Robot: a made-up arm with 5 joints. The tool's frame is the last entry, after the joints.
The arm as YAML. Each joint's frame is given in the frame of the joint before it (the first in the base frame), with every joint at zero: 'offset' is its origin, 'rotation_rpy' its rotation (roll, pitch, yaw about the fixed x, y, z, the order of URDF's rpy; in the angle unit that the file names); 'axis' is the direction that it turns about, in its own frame. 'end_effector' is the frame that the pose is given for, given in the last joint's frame.
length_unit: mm
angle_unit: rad
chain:
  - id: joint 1
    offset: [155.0, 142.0, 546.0]
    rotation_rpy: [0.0, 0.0, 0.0]
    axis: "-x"
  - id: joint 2
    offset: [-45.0, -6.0, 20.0]
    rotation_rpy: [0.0, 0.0, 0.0]
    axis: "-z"
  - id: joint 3
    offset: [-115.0, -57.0, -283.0]
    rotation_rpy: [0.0, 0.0, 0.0]
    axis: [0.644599, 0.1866, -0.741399]
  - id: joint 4
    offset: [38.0, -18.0, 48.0]
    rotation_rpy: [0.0, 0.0, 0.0]
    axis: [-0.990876, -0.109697, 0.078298]
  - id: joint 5
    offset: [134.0, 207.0, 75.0]
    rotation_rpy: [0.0, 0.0, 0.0]
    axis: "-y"
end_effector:
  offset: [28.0, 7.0, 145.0]
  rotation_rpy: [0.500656, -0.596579, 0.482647]
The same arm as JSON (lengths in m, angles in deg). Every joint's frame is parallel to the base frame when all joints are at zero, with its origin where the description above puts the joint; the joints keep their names.
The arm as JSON. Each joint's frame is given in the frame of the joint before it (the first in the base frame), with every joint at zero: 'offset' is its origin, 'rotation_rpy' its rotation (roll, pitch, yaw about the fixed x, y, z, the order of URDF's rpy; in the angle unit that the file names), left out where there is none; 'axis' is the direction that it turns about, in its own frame. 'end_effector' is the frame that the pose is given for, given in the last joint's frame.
{"length_unit": "m", "angle_unit": "deg", "chain": [{"id": "joint 1", "offset": [0.155, 0.142, 0.546], "axis": "-x"}, {"id": "joint 2", "offset": [-0.045, -0.006, 0.02], "axis": "-z"}, {"id": "joint 3", "offset": [-0.115, -0.057, -0.283], "axis": [0.644599, 0.1866, -0.741399]}, {"id": "joint 4", "offset": [0.038, -0.018, 0.048], "axis": [-0.990876, -0.109697, 0.078298]}, {"id": "joint 5", "offset": [0.134, 0.207, 0.075], "axis": "-y"}], "end_effector": {"offset": [0.028, 0.007, 0.145], "rotation_rpy": [28.69, -34.18, 27.65]}}
